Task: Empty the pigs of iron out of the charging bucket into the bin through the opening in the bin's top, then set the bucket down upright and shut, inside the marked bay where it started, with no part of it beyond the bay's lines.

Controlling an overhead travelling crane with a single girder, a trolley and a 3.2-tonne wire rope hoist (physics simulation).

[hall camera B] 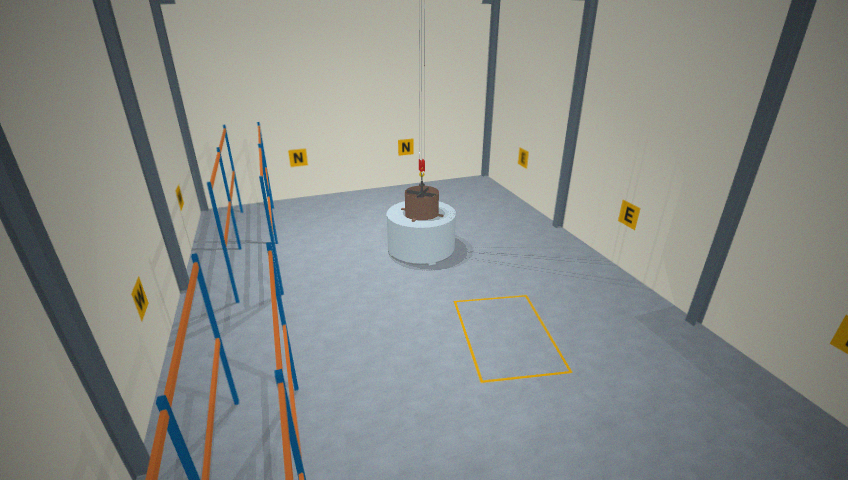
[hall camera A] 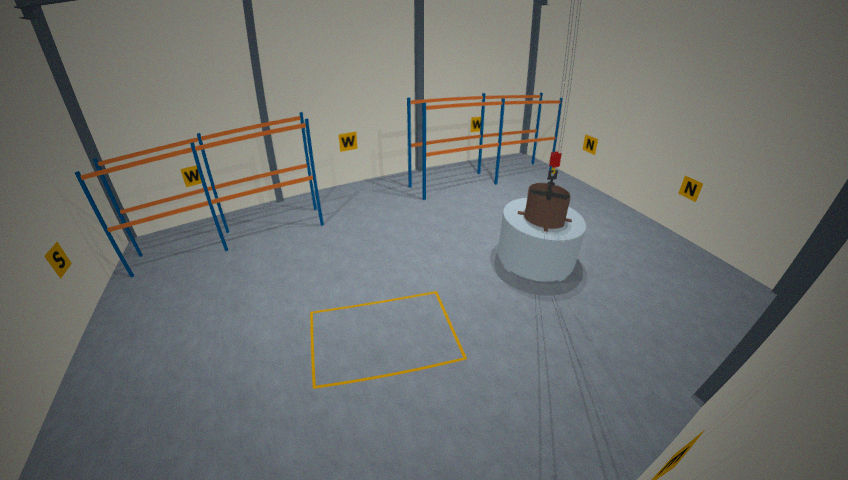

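Observation:
The brown charging bucket (hall camera A: pixel 547 209) (hall camera B: pixel 421 205) is upright at the opening in the top of the pale round bin (hall camera A: pixel 538 255) (hall camera B: pixel 420 245). Short lugs stick out around its lower edge, close to the bin's top; I cannot tell whether they touch it. My hook (hall camera A: pixel 552 173) (hall camera B: pixel 421 175) is engaged with the dark lifting gear on top of the bucket, below the red hook block (hall camera A: pixel 555 159) (hall camera B: pixel 421 165). The pigs of iron do not show, and the bucket's underside is hidden. The yellow-lined bay (hall camera A: pixel 312 350) (hall camera B: pixel 490 298) lies apart from the bin on the floor.
A blue and orange rack (hall camera A: pixel 209 196) (hall camera B: pixel 180 333) stands along the west wall. Another rack (hall camera A: pixel 423 154) (hall camera B: pixel 222 237) stands farther north by the same wall, beyond the bin in hall camera A. Dark columns stand along the walls.

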